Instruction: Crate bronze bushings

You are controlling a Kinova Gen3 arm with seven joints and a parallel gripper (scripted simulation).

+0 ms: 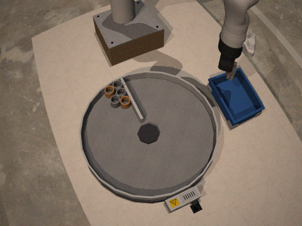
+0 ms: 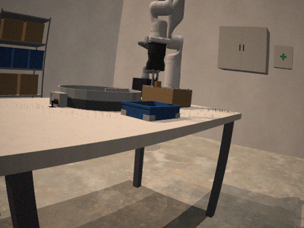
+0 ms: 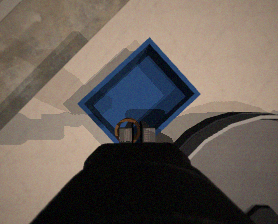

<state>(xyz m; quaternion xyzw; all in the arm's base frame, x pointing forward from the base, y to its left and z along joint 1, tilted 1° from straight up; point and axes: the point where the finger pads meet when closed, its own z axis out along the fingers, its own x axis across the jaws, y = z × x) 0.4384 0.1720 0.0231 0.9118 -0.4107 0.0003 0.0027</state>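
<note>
The blue crate is 40 mm ahead of my hand, 30 mm to the left of it and 110 mm below it. Also, from my hand: round grey turning table: 20 mm ahead, 310 mm to the right, 80 mm below.
</note>
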